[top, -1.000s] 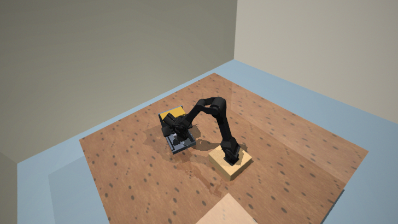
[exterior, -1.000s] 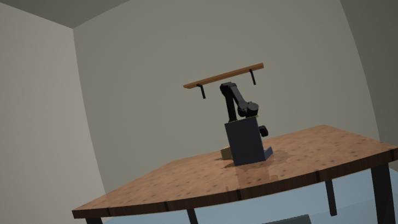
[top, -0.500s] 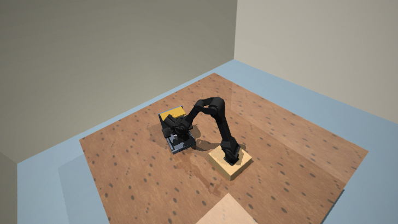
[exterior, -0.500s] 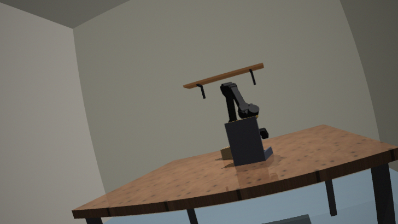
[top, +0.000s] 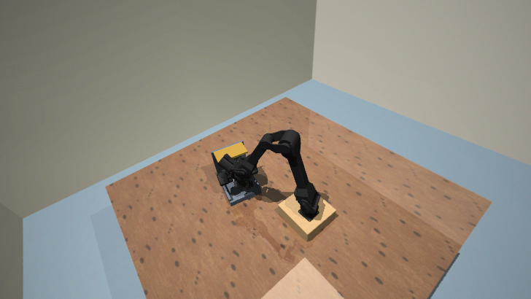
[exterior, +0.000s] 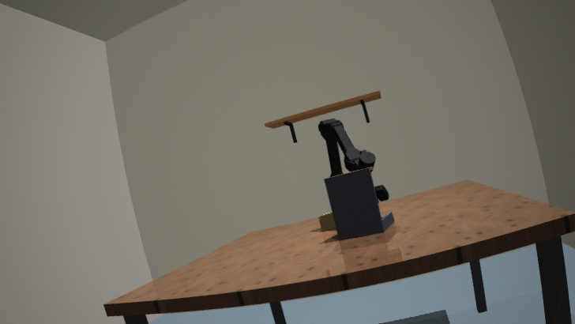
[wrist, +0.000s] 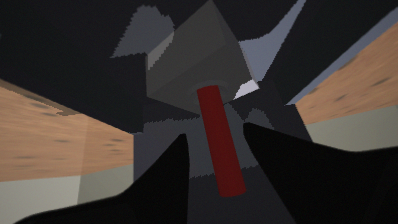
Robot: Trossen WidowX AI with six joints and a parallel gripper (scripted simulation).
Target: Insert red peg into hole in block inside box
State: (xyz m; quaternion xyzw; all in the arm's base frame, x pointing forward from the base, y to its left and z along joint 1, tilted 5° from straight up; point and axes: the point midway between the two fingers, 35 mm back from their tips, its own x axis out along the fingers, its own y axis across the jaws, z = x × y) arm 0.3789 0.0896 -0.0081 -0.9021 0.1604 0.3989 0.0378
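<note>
Right now the red peg is 20 mm behind my gripper tip and 10 mm to the left of it. Round my gripper tip: back wall: 30 mm ahead, 10 mm to the right, 50 mm above; yellow roof: 10 mm behind, 10 mm to the left, 150 mm above.
</note>
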